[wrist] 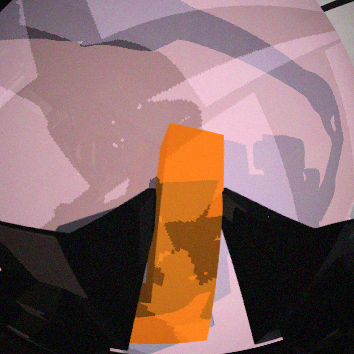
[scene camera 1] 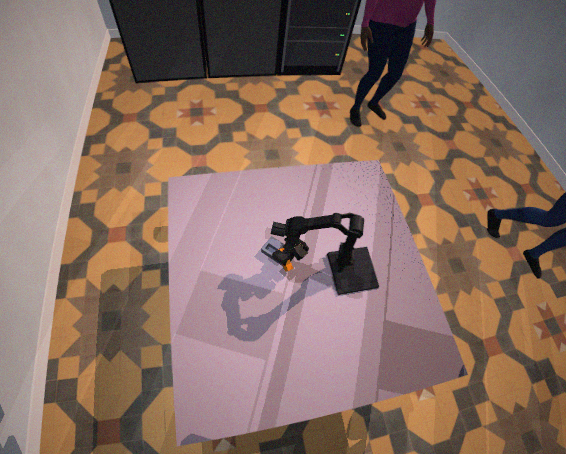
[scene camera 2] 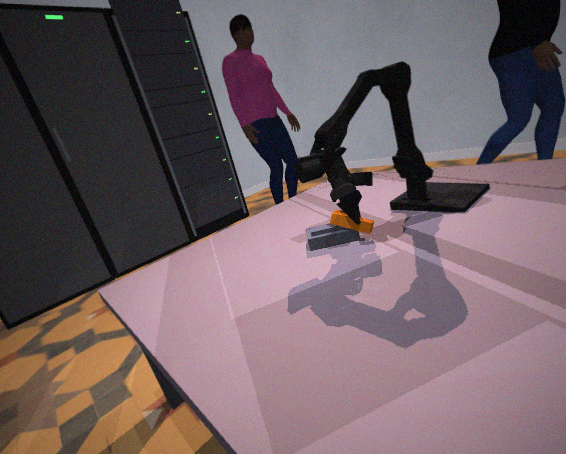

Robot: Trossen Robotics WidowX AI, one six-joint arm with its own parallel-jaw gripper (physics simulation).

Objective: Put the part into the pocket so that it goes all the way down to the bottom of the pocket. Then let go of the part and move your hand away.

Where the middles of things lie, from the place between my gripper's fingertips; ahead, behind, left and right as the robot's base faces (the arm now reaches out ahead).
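There is the orange block (wrist: 175,302), and counting from my hand I find it 3 cm to the right of the hand and 1 cm above it.
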